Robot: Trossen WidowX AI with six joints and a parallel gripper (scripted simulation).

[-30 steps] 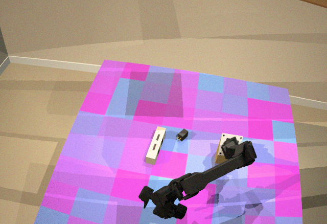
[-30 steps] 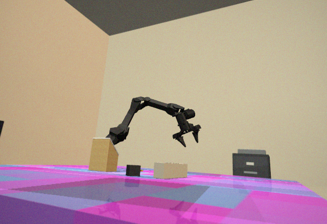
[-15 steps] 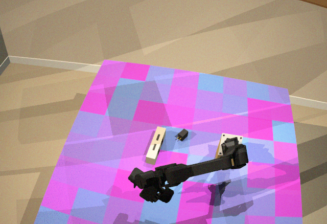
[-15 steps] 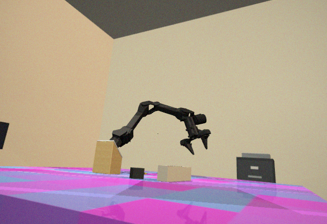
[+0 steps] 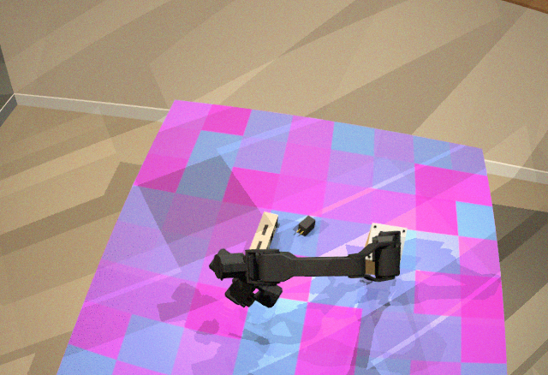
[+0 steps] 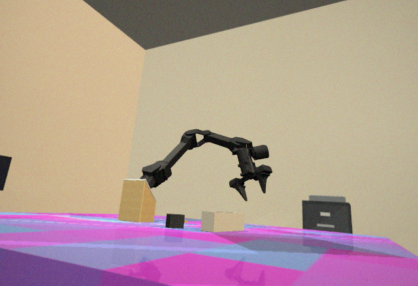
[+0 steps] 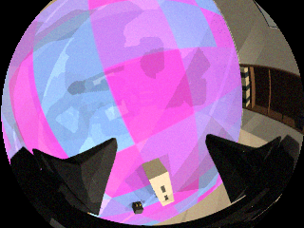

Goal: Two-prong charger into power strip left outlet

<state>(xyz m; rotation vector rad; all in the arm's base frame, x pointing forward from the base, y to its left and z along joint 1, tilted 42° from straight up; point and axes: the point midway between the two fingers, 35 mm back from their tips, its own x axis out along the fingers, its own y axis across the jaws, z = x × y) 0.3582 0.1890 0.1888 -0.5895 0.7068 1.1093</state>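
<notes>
Now: the dark two-prong charger 330 mm to the right of my gripper tip, 110 mm behind it and 100 mm below it.
</notes>
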